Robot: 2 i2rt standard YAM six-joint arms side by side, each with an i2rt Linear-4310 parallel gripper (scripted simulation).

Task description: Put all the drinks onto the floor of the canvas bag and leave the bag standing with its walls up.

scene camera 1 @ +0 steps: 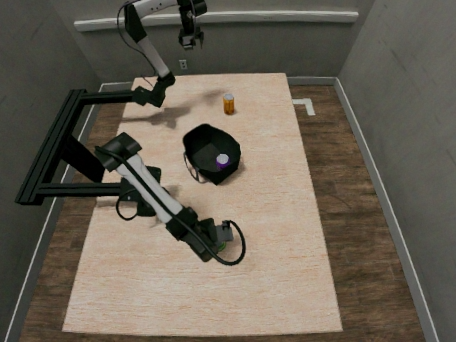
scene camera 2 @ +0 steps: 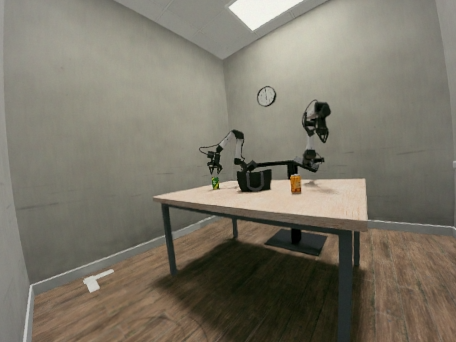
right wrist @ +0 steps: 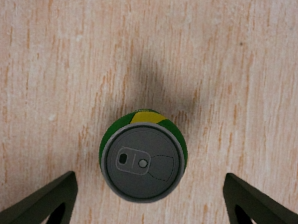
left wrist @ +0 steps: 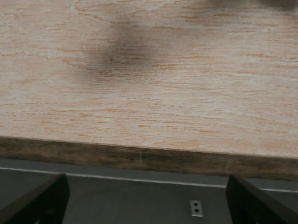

Note:
I see my left gripper (left wrist: 147,183), my right gripper (right wrist: 149,180) and a black canvas bag (scene camera 1: 197,138).

